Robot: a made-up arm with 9 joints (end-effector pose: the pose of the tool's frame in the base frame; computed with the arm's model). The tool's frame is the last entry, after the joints. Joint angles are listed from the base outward.
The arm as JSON. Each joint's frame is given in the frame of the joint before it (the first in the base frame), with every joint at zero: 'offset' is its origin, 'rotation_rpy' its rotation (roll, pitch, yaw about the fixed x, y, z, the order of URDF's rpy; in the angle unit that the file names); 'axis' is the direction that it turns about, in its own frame. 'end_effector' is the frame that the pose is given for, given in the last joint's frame.
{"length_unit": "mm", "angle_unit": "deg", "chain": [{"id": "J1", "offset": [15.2, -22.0, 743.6], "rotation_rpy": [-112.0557, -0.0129, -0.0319], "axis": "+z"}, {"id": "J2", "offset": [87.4, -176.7, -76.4], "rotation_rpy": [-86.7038, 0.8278, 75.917], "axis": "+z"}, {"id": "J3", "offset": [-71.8, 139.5, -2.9], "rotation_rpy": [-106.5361, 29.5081, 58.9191], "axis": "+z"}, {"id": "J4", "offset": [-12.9, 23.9, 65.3], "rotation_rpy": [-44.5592, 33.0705, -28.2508], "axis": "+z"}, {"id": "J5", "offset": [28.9, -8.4, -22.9], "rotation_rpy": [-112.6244, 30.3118, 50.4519], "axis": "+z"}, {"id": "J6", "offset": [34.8, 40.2, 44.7], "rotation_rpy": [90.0, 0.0, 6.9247], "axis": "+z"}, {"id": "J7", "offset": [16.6, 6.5, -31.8], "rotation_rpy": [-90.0, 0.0, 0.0], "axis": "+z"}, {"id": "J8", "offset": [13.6, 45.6, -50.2], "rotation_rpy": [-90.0, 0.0, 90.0], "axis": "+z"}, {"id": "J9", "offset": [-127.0, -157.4, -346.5], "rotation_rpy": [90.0, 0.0, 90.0], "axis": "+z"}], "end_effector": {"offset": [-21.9, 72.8, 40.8], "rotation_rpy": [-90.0, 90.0, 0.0]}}
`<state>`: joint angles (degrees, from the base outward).
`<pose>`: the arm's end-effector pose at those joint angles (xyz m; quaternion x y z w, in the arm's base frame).
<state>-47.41 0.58 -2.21 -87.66 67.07 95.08 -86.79 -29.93 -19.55</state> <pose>-0.2037 -0.3330 0.9644 0.0743 -0.6342 -0.7696 0.0004</pose>
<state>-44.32 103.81 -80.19 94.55 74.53 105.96 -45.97 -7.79 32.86</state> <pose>0.0754 0.3440 1.1273 0.2287 -0.6316 -0.2470 0.6984</pose>
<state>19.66 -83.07 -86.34 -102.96 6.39 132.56 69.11 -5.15 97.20</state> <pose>0.6171 -0.0773 0.7020 0.3773 0.7762 -0.2358 0.4468</pose>
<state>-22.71 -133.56 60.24 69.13 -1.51 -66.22 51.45 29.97 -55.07</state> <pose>-0.1453 0.2106 0.8198 -0.4204 0.3354 -0.8287 0.1552</pose>
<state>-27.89 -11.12 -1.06 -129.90 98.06 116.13 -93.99 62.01 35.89</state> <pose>-0.1921 -0.3935 0.9186 -0.5881 0.2353 -0.7726 0.0436</pose>
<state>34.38 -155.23 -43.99 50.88 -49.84 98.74 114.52 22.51 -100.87</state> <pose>0.1351 0.0284 1.0842 -0.3724 0.4287 -0.7581 0.3206</pose>
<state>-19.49 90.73 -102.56 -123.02 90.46 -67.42 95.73 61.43 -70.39</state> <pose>-0.1814 -0.0330 1.3671 -0.7051 -0.0169 -0.3275 0.6288</pose>
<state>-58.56 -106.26 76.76 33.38 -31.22 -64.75 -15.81 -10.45 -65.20</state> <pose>-0.1758 -0.0377 1.0595 -0.6479 0.2253 -0.5810 0.4379</pose>
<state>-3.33 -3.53 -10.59 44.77 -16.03 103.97 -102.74 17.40 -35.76</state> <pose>0.2292 -0.1701 1.2344 -0.7715 0.5411 0.3316 0.0460</pose>
